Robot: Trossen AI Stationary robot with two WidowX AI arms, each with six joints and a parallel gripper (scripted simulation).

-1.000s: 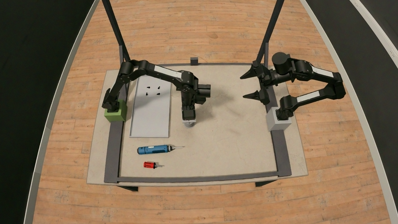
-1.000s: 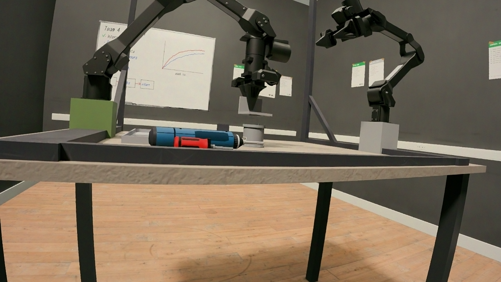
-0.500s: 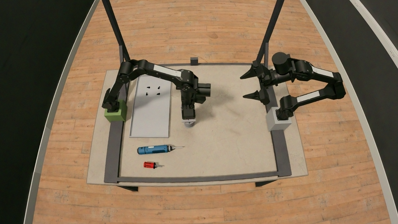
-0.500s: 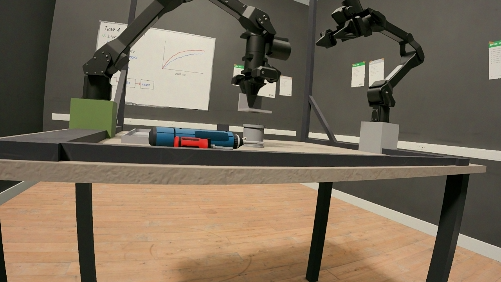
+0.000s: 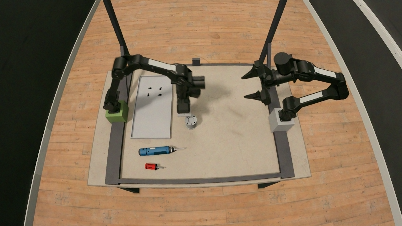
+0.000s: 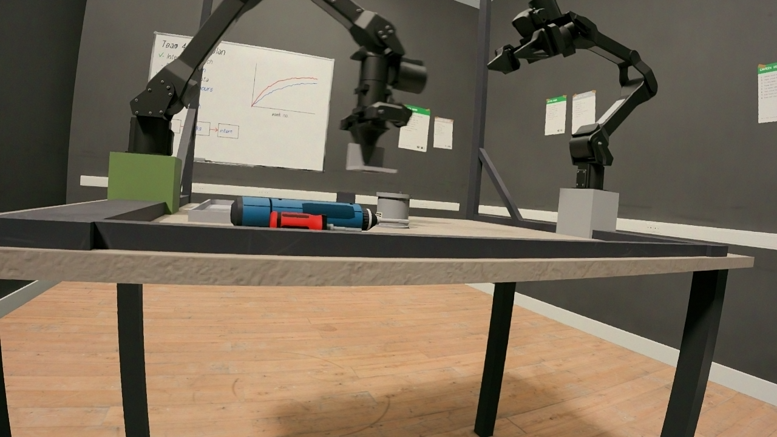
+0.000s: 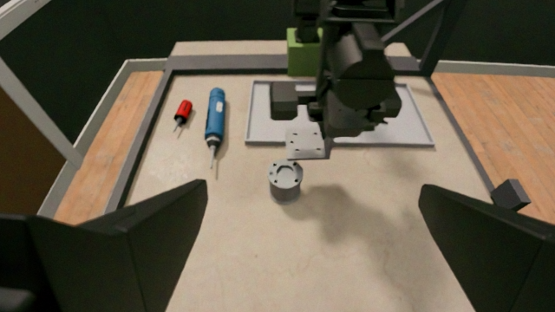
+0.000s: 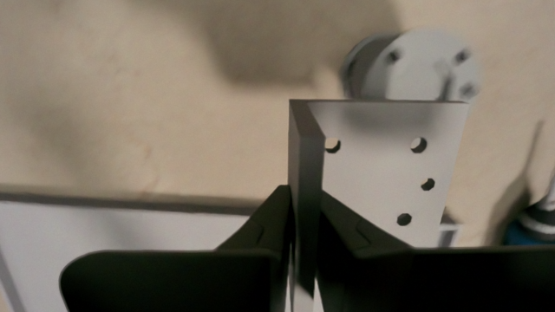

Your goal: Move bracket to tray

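Now: right hand 40 mm past the grey tray, 190 mm to the left of it and 140 mm above it. Round my right hand: grey round joint module 70 mm ahead, 40 mm to the left, 120 mm below; then grey L-shaped bracket 30 mm ahead, 40 mm below; then small red screwdriver 320 mm ahead, 130 mm to the right, 130 mm below.
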